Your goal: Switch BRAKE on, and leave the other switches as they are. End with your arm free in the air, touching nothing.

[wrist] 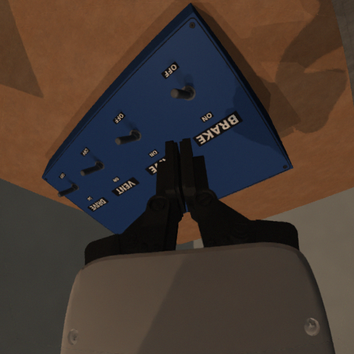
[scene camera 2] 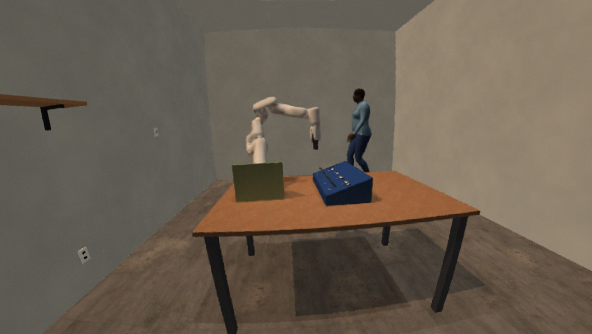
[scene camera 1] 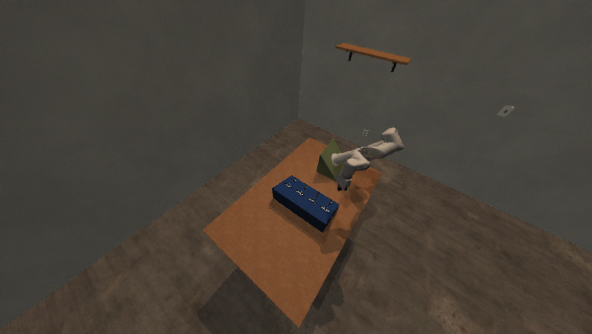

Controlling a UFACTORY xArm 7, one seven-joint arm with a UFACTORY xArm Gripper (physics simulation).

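Where they show: gripper, fingertip midpoint: (scene camera 2: 315, 149) (scene camera 1: 339, 189); arm's base, link origin: (scene camera 2: 260, 177) (scene camera 1: 335, 159).
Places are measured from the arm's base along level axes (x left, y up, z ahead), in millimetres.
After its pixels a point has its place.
A blue sloped switch box (scene camera 1: 302, 209) {x 20, y 20, z 644 mm} (scene camera 2: 356, 176) {x -171, y 11, z 578 mm} (wrist: 145, 97) stands on the table. In the wrist view the BRAKE lever (wrist: 182, 93) is between its OFF label (wrist: 170, 70) and ON label (wrist: 206, 117), above the BRAKE plate (wrist: 218, 129). It leans the same way as the VENT lever (wrist: 92, 168), the DRIVE lever (wrist: 68, 190) and the lever (wrist: 128, 137) whose name plate is partly hidden by a finger. My gripper (scene camera 1: 342, 188) {x 187, y 135, z 408 mm} (scene camera 2: 315, 148) {x 187, y 135, z 408 mm} (wrist: 181, 154) is shut and empty. It hangs in the air above the box's level, off its label side, touching nothing.
A green wedge-shaped block (scene camera 1: 327, 162) {x -36, y 38, z 112 mm} (scene camera 2: 258, 182) {x -115, y -1, z -5 mm} stands on the orange-brown table (scene camera 1: 260, 245) {x -111, y -120, z 989 mm} (scene camera 2: 400, 205) {x -357, y -120, z 769 mm}, near the arm. A wall shelf (scene camera 1: 374, 53) (scene camera 2: 35, 101) hangs beyond the table. A person (scene camera 2: 360, 122) stands behind the table in scene camera 2.
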